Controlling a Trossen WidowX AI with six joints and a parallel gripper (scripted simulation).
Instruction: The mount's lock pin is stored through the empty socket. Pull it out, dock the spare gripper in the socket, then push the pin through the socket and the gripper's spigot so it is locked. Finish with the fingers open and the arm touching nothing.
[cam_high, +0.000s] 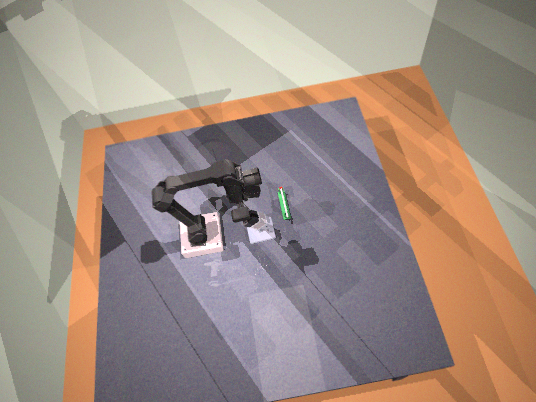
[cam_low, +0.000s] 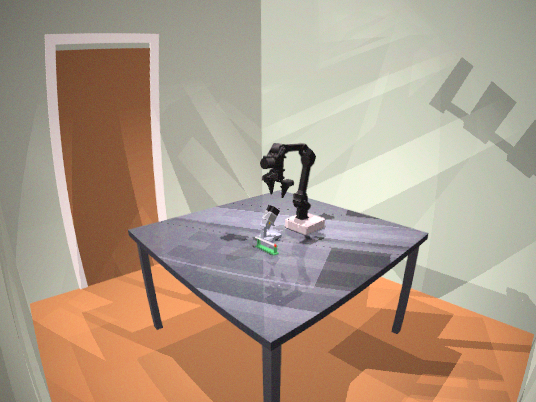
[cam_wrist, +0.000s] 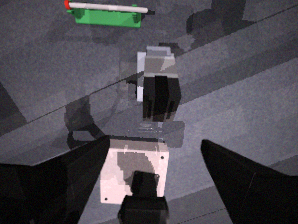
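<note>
Now: gripper tip 200 mm above the green bracket, 150 mm short of it and 120 mm to the right of it. Round my gripper tip: spare gripper: 110 mm below, 50 mm ahead; grey mount: 170 mm below, 60 mm ahead.
</note>
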